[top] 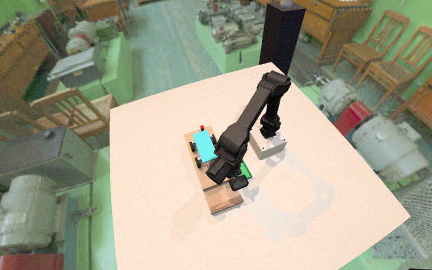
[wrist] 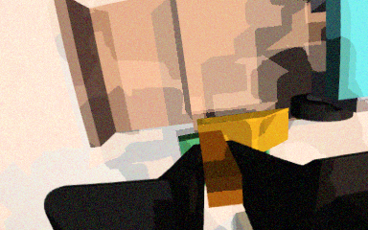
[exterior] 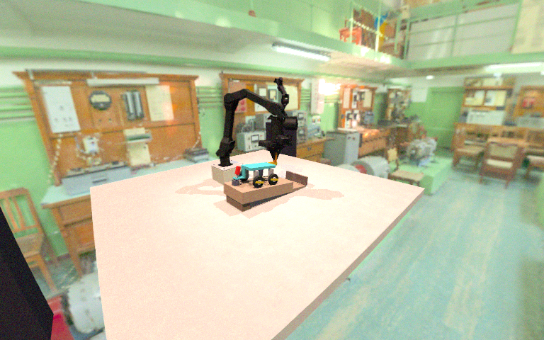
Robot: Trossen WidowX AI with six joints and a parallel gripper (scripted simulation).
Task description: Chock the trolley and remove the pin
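Right now the stop pin is 25 cm to the right of my gripper tip, 4 cm ahead of it and 1 cm below it. From my gripper tip the other things lie so: trolley 15 cm to the right, 6 cm ahead, 3 cm below; then yellow chock 2 cm to the right; then raised lip 11 cm to the left, 11 cm below, 5 cm ahead.
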